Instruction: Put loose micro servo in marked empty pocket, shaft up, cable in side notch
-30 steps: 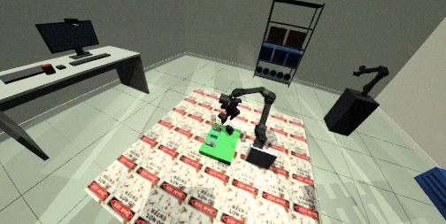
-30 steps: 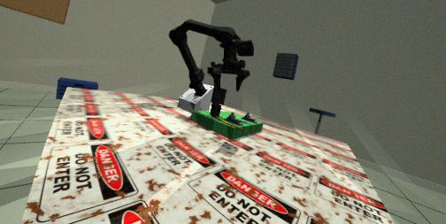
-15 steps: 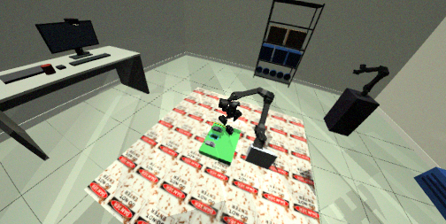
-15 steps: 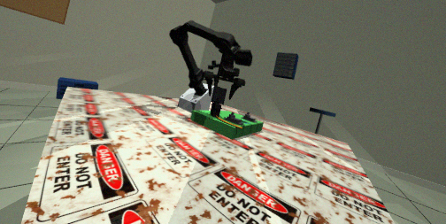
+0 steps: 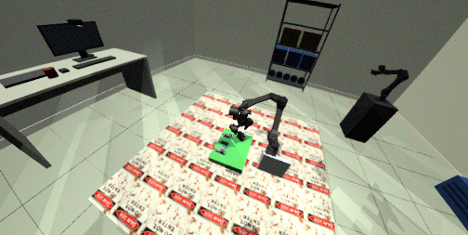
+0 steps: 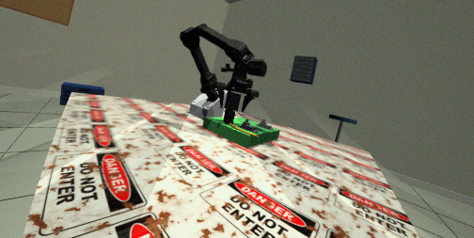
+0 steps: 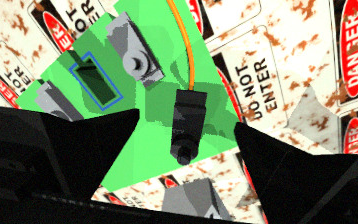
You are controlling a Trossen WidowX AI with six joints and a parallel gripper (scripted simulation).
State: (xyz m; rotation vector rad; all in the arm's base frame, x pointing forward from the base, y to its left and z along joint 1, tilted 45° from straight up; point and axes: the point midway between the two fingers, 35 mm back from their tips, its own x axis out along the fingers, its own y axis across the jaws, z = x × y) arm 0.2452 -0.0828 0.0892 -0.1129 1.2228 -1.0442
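Now: gripper tip 30 mm past the green deck, 100 mm to the right of it and 80 mm above it.
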